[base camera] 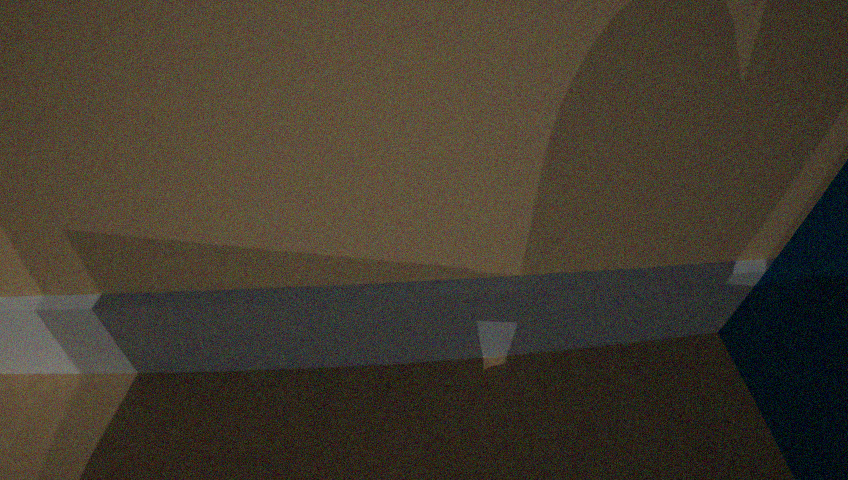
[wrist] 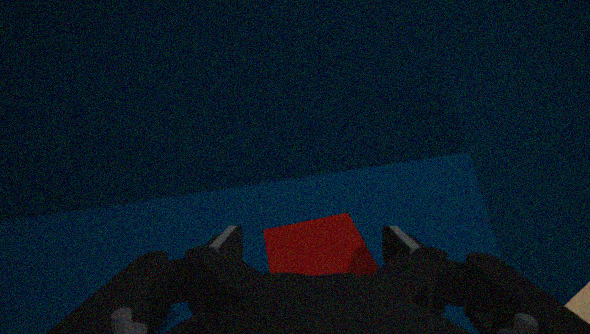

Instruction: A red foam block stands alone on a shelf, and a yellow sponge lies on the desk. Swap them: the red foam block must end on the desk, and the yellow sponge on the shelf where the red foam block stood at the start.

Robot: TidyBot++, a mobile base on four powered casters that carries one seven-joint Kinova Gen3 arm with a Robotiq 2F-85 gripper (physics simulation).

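Places are measured from the arm's base along level axes (x ahead, y left, z up), in centimetres.
Pixels of known places: gripper, fingertip midpoint: [wrist: 311,241].
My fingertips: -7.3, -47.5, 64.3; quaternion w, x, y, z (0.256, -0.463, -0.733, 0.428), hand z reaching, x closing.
Observation:
Ahead of a thing's pixels: the offset from my fingertips to its top centre, as dx, dy, dz. "pt": to the spot under its first point. Level surfaces: height alone.
The red foam block @[+1.7, +1.7, -0.4] [wrist: 315,247] shows in the wrist view at the lower middle, on the blue shelf board @[dz -4.9] [wrist: 425,192]. Its near part is hidden behind the gripper's body, and a small shadow falls on its right side. My gripper [wrist: 311,241] is open, with one fingertip to the left of the block and one to the right, and a gap on each side. How far the fingertips stand above or around the block is hard to tell. The yellow sponge and the desk cannot be made out in either view.
Dark blue surfaces of the shelf unit lie beyond the board. A pale tan patch @[pt -95.0, +83.0, -104.0] [wrist: 581,302] shows at the lower right of the wrist view. In the base camera view, a tan wall [base camera: 297,148] meets a grey strip [base camera: 297,327], and a dark blue panel @[dz -96.4] [base camera: 797,333] stands at the right.

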